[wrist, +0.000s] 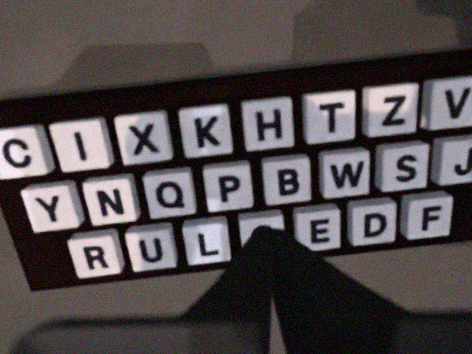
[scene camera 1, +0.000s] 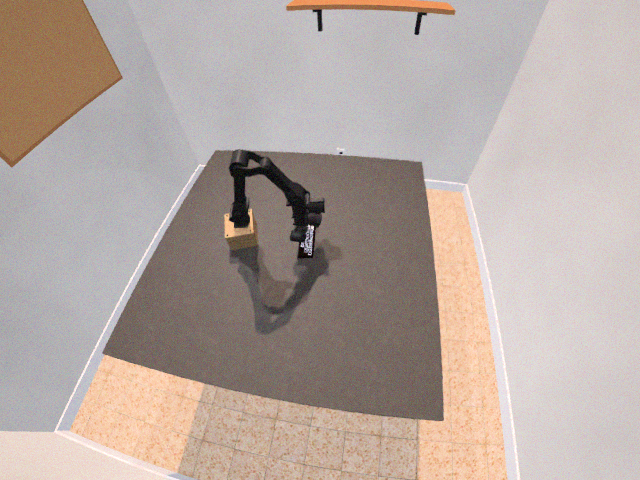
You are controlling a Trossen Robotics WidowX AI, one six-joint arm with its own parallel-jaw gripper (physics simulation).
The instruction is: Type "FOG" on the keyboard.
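Places are measured from the arm's base along level axes (x ahead, y left, z up), in millimetres.
Pixels of known places: gripper, fingertip midpoint: (wrist: 267, 241); arm's base, origin of the base link: (scene camera 1: 241, 221).
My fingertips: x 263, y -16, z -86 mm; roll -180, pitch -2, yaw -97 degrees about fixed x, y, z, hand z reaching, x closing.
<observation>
Ahead of a thing's pixels: the offset from my fingertips to its top centre. Level surfaces: height alone.
The keyboard (scene camera 1: 305, 255) (wrist: 37, 272) is a dark board with three rows of pale letter keys. It lies on the dark surface beneath the arm's end. My gripper (scene camera 1: 298, 235) (wrist: 267, 241) is shut and empty. In the wrist view its joined black fingertips cover most of the G key {1 mm left, 2 mm ahead, 0 mm up} (wrist: 248, 225), between the L key {20 mm left, 3 mm ahead, 0 mm up} (wrist: 206, 245) and the E key {17 mm right, 1 mm ahead, 0 mm up} (wrist: 320, 231) in the nearest row. Whether the tips touch that key cannot be told. The F key {53 mm right, 0 mm ahead, 0 mm up} (wrist: 428, 218) is at the right end of this row. The O key does not show in the wrist view.
The arm's wooden base block (scene camera 1: 240, 238) stands left of the keyboard on the dark mat {17 mm down} (scene camera 1: 361, 330). Walls surround the tiled floor (scene camera 1: 465, 310). An orange shelf (scene camera 1: 369, 6) is high on the far wall, and a brown board (scene camera 1: 51, 67) is at the upper left. Arm shadows fall across the mat.
</observation>
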